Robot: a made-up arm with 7 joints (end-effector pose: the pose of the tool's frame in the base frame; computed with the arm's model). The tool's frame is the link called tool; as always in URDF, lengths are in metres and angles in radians.
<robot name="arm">
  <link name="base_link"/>
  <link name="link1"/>
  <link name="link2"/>
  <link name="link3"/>
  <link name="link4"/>
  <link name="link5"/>
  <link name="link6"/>
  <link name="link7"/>
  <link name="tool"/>
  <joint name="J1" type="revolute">
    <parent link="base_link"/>
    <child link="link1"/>
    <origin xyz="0 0 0.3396"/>
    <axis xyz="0 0 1"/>
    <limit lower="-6.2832" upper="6.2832" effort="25" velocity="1.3"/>
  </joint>
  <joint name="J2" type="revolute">
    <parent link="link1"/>
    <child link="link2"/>
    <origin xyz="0 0 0"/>
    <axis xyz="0 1 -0.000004"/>
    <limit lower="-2.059" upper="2.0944" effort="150" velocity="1"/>
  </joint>
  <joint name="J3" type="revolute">
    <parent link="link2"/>
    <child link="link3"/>
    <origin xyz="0 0 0.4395"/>
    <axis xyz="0 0 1"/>
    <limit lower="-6.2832" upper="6.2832" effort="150" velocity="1.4"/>
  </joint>
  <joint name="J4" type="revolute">
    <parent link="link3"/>
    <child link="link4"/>
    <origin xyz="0.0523 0 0"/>
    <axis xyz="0 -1 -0.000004"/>
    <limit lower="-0.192" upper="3.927" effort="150" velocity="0.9"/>
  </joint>
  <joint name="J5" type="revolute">
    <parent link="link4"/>
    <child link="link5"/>
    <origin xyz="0.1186 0 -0.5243"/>
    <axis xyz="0 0.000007 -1"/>
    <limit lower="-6.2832" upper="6.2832" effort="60" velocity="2"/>
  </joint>
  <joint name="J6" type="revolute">
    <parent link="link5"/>
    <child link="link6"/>
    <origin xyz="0 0 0"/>
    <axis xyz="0 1 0.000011"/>
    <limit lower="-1.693" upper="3.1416" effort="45" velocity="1.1"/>
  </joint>
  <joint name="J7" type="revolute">
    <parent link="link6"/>
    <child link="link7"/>
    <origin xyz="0.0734 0 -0.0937"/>
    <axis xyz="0 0.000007 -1"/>
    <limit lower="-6.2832" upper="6.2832" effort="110" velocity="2"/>
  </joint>
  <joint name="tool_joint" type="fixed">
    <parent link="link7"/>
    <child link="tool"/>
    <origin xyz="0 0 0" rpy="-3.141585 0 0"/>
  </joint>
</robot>
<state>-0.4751 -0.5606 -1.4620 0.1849 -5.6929 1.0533 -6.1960</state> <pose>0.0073 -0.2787 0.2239 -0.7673 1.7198 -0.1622</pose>
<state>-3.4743 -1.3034 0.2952 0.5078 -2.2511 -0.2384 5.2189</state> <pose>-0.1986 -0.1266 0.6698 -1.9223 -0.4176 1.9379</pose>
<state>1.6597 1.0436 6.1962 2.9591 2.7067 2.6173 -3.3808</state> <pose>-0.1225 0.7783 0.8799 1.3239 0.8542 -1.2100</pose>
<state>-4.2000 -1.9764 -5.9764 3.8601 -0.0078 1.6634 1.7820</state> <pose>0.4204 -0.5307 -0.3095 1.0821 -0.1587 0.6918</pose>
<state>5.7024 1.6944 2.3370 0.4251 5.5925 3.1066 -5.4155</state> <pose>0.2057 0.1513 0.4924 1.4326 1.4186 -0.1628</pose>
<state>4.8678 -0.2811 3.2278 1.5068 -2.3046 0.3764 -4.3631</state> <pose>-0.2078 0.7781 0.6230 -1.0654 -1.5792 -1.4804</pose>
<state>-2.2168 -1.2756 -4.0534 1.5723 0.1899 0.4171 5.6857</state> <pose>0.8513 0.2151 0.1095 2.0654 1.1476 0.1282</pose>
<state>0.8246 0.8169 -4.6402 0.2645 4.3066 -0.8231 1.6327</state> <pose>-0.2732 0.0767 0.3933 -0.1254 -1.8397 1.5671</pose>
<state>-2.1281 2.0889 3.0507 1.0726 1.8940 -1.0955 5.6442</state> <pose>-0.1261 -0.5024 0.6569 -0.2242 1.1713 -0.7061</pose>
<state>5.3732 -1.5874 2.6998 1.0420 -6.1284 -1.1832 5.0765</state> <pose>-0.0218 0.4677 -0.1961 -0.4721 2.6932 1.2147</pose>
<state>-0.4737 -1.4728 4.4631 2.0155 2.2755 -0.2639 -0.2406</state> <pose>-0.9217 -0.1232 0.2038 2.1851 0.5050 -1.2677</pose>
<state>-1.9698 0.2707 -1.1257 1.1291 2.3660 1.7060 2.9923</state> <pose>-0.6914 -0.1801 0.5959 1.0127 -0.3360 0.1391</pose>
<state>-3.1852 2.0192 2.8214 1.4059 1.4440 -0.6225 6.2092</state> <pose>-0.6858 -0.2744 0.6336 0.9403 0.5455 -1.4844</pose>
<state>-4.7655 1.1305 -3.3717 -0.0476 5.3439 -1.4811 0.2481</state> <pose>0.0247 -0.1209 0.5273 1.0342 -0.0284 1.7825</pose>
